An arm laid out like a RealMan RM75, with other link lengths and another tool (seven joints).
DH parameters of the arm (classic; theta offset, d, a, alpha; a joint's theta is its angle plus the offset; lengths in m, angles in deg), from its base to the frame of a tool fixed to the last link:
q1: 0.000 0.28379 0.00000 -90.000
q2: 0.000 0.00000 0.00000 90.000
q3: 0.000 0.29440 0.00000 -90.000
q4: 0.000 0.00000 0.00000 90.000
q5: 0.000 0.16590 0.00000 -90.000
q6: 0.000 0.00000 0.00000 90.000
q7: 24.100 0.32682 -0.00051 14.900
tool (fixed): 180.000 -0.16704 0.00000 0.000
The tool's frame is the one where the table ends.
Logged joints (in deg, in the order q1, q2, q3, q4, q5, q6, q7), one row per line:
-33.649 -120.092 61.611 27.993 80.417 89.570 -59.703
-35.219 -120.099 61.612 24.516 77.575 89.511 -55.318
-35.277 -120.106 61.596 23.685 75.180 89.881 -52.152
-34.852 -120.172 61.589 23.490 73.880 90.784 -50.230
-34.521 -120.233 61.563 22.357 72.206 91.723 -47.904
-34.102 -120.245 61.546 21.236 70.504 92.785 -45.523
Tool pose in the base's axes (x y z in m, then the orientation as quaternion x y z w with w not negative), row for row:
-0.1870 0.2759 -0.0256 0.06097 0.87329 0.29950 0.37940
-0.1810 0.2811 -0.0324 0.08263 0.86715 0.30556 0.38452
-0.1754 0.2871 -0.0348 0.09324 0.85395 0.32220 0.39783
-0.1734 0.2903 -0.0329 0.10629 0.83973 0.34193 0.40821
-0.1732 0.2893 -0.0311 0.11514 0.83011 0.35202 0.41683
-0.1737 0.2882 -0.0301 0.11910 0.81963 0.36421 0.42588
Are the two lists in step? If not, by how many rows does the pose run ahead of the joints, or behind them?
The pose runs 1 row behind the joints: the pose in row i belongs to the joints in row i - 1.
